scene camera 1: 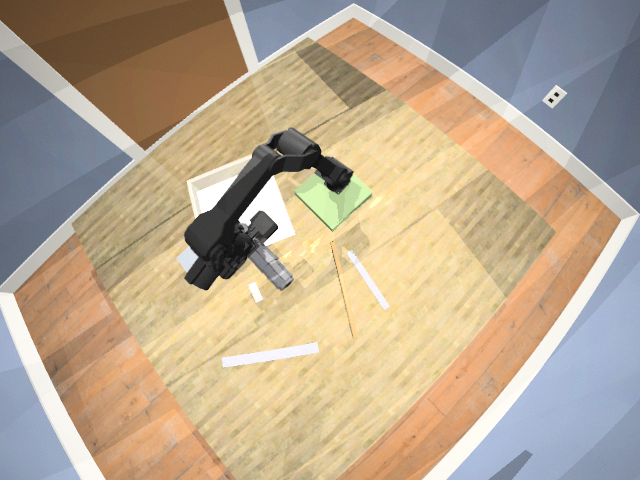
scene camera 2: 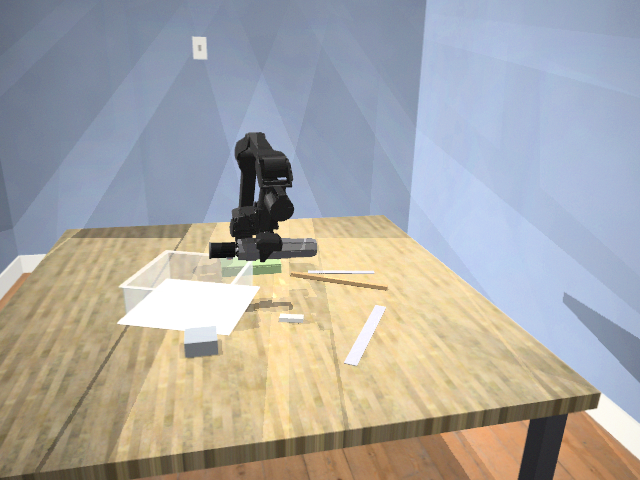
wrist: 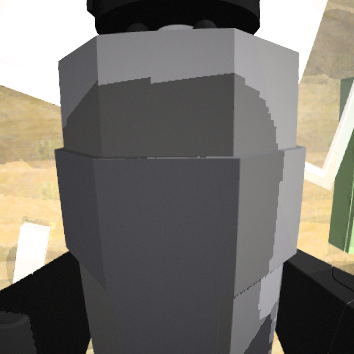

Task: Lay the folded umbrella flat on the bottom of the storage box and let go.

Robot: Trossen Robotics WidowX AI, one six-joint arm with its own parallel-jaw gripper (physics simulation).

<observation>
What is my gripper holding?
A folded umbrella.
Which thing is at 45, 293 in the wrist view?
My gripper.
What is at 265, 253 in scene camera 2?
My gripper.
</observation>
